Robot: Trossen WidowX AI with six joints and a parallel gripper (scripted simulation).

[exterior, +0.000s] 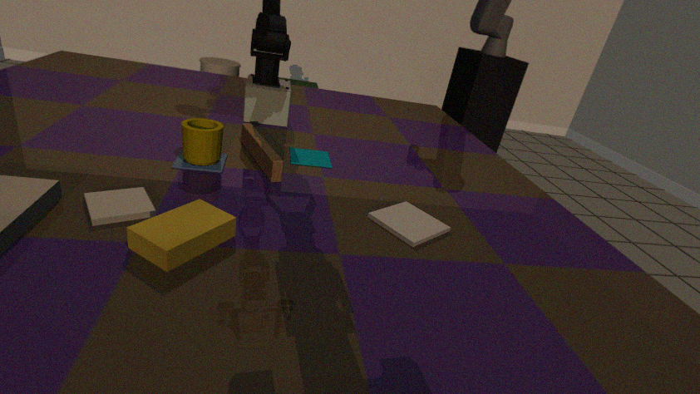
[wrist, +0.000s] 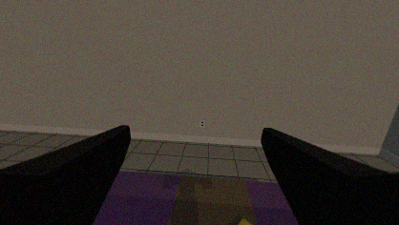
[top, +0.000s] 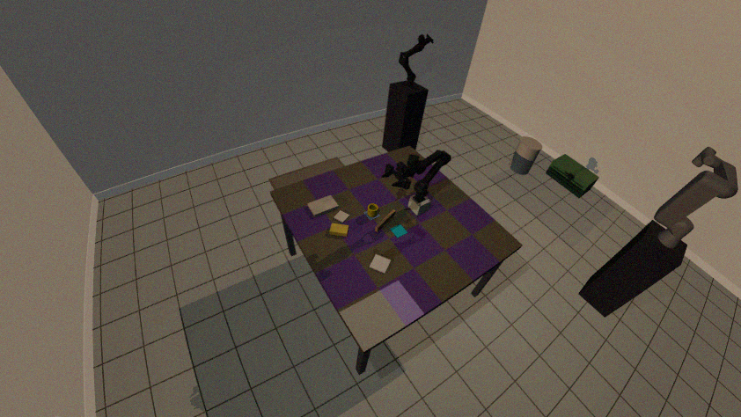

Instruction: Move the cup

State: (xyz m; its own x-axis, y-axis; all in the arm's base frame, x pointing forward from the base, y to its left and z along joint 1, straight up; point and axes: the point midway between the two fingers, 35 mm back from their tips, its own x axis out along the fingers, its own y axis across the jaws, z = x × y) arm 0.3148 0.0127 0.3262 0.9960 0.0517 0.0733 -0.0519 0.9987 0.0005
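The yellow cup lies 390 mm below my gripper tip, 130 mm to the right of it and 40 mm behind it. The rest, counted from my gripper tip: yellow block (410 mm below, 230 mm ahead, 130 mm to the right); then blue-grey pad (430 mm below, 140 mm to the right, 40 mm behind); then wooden bar (410 mm below, 70 mm behind, 30 mm to the right).
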